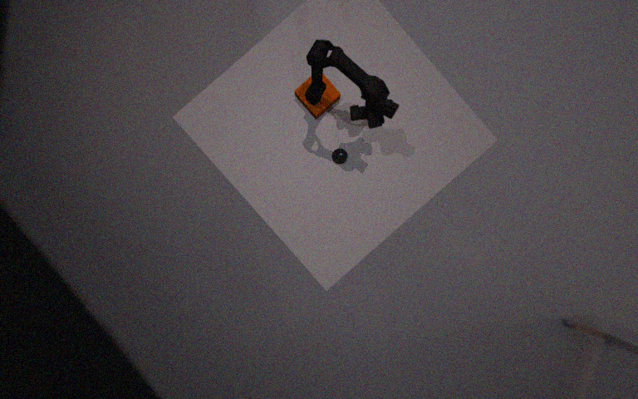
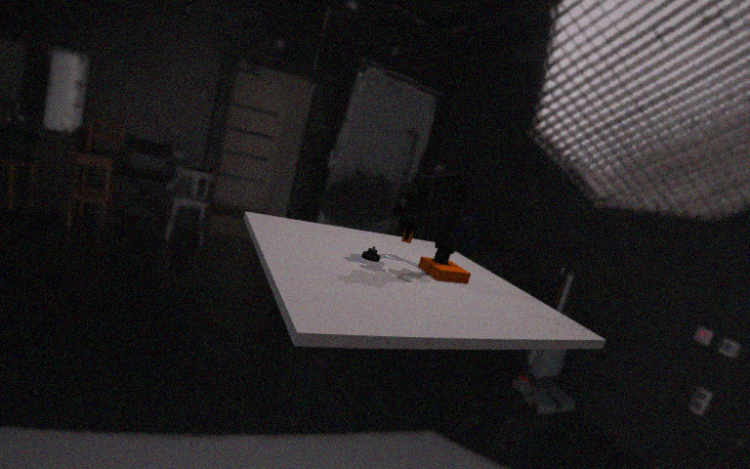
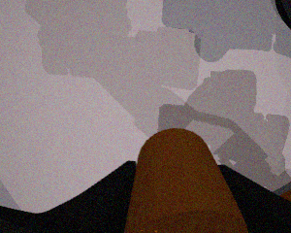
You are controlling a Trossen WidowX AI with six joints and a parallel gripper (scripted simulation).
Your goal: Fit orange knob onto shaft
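Right now the orange knob is 30 mm above my gripper tip. The rest, counted from my gripper tip: pedestal with D-shaped shaft 10 mm ahead, 210 mm to the right, 130 mm below.
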